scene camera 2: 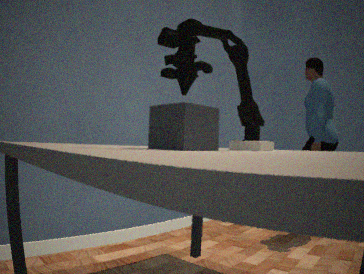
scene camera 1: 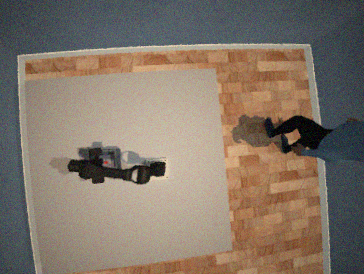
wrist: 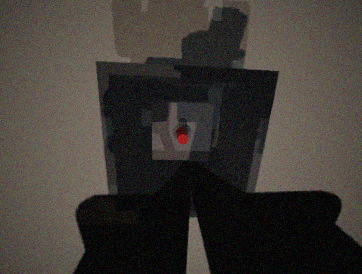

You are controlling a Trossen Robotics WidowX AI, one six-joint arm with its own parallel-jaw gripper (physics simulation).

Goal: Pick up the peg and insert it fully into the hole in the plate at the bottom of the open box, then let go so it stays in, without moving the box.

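Where they show: gripper, between the fingertips: [scene camera 2: 184, 95] [wrist: 189, 166]; arm's base, origin of its link: [scene camera 2: 252, 141] [scene camera 1: 160, 167].
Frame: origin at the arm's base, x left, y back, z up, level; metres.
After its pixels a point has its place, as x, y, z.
Note:
The open grey box [scene camera 1: 117, 158] {-0.049, -0.264, 0.070} [scene camera 2: 167, 127] {0.001, -0.419, 0.028} [wrist: 240, 115] {-0.083, -0.382, 0.055} stands on the table. In the wrist view, the red peg [wrist: 182, 138] {-0.017, -0.341, 0.050} stands roughly upright over the middle of the light plate [wrist: 170, 154] {-0.006, -0.303, 0.020} at the box's bottom. A bit of the peg [scene camera 1: 106, 162] {-0.018, -0.336, 0.038} also shows from above, beside the arm. How deep it sits in the hole cannot be told; the hole is mostly hidden by it. My gripper [scene camera 2: 184, 94] {-0.018, -0.345, 0.138} [wrist: 189, 166] {-0.018, -0.345, 0.138} is shut and empty, pointing down just above the box's rim. The peg is below the fingertips, apart from them.
The arm's pale base [scene camera 2: 251, 145] {0.058, -0.079, -0.018} stands on the table [scene camera 1: 175, 215] {0.327, 0.120, -0.038} [scene camera 2: 300, 165] {0.580, -0.664, -0.038}, to the right of the box. The box walls surround the peg on all sides. A person [scene camera 1: 300, 134] [scene camera 2: 321, 110] in blue is beyond the table.

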